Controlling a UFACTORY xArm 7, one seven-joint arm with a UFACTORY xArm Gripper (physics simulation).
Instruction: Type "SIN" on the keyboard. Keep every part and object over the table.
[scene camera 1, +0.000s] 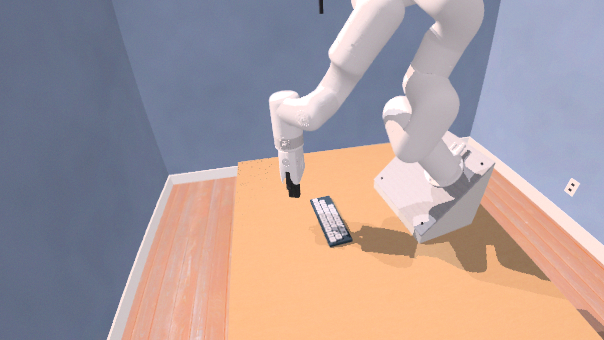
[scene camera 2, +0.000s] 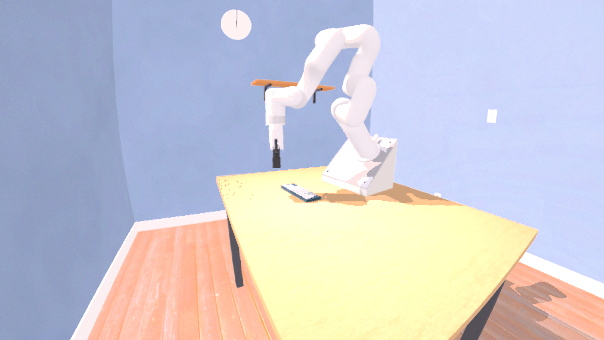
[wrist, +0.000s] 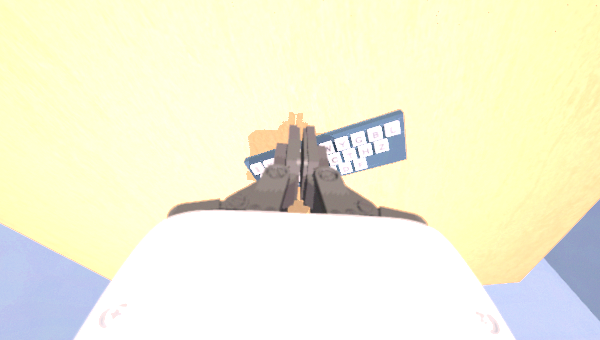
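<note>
A dark blue keyboard with white letter keys lies flat on the table. My gripper is shut and empty, pointing down. It is in the air above the table, apart from the keyboard. In the wrist view the fingers cover the middle of the keyboard. Keys at its right part show letters such as Y, G, B, L, T, H and Z; the keys behind the fingers, S, I and N among them, cannot be read surely.
The arm's grey-white base block stands on the table to the right of the keyboard. The far table edge lies behind the gripper, and the left table edge is to its left. A wooden shelf hangs on the wall behind the arm.
</note>
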